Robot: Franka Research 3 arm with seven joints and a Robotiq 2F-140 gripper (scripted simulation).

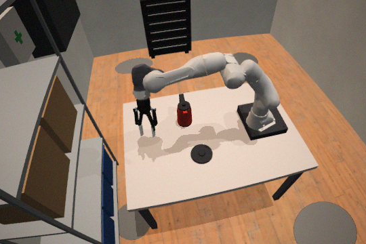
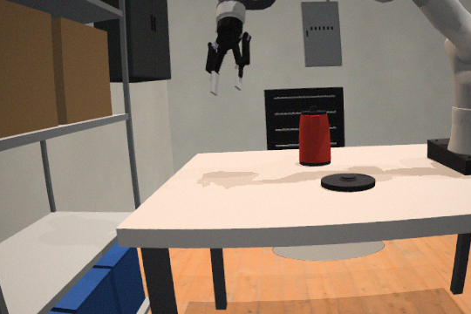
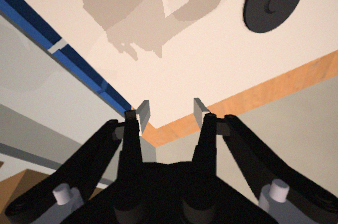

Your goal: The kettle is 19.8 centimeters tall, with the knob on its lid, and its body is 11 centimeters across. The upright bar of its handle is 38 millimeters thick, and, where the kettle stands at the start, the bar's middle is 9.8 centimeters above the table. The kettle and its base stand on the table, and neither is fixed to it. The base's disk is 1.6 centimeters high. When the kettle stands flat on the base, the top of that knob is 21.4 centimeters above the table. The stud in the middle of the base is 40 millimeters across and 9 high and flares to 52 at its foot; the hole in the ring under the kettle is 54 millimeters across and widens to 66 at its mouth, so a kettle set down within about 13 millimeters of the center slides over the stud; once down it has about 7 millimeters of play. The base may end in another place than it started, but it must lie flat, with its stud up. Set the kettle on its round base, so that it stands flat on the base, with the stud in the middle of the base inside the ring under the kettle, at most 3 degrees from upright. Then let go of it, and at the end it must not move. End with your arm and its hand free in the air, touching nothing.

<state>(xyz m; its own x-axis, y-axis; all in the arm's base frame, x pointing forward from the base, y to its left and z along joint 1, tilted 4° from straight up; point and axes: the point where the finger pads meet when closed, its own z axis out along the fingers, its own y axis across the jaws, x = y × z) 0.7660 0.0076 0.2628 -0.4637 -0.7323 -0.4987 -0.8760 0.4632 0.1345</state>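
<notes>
The red kettle lies 29 cm behind my hand, 27 cm to the right of it and 19 cm below it. From my hand the other things lie so: black round base: 31 cm behind, 8 cm to the left, 28 cm below.
</notes>
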